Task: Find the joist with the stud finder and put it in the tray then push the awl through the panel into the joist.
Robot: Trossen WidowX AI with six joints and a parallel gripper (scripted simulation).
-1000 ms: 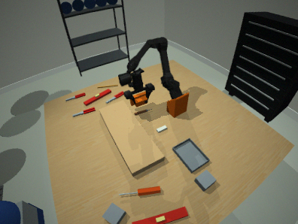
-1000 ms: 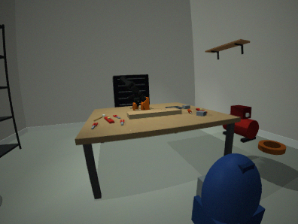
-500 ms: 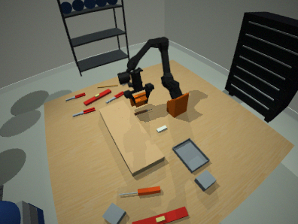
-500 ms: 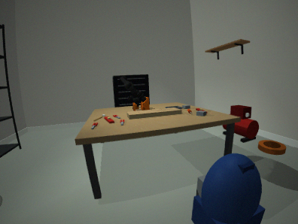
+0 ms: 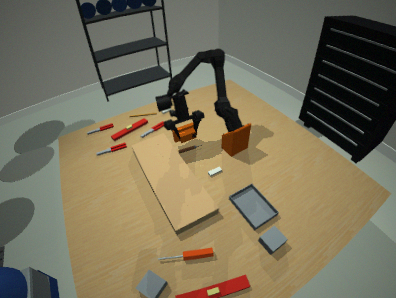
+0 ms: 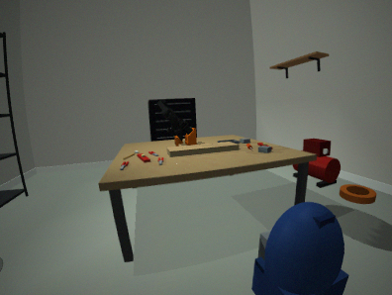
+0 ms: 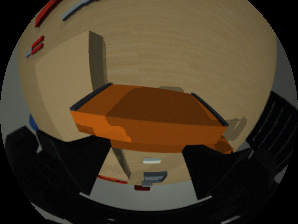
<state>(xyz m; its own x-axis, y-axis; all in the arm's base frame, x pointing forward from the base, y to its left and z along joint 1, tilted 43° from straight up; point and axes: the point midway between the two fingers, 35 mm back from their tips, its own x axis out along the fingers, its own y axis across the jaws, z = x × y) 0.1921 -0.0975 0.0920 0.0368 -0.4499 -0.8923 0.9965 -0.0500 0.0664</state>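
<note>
My gripper tip is now 20 mm past the orange stud finder. The rest, counted from my gripper tip: indicator window: 30 mm behind, 10 mm to the left; grey tray: 440 mm to the left, 60 mm below, 50 mm behind; awl: 70 mm below, 20 mm to the left, 10 mm behind.
</note>
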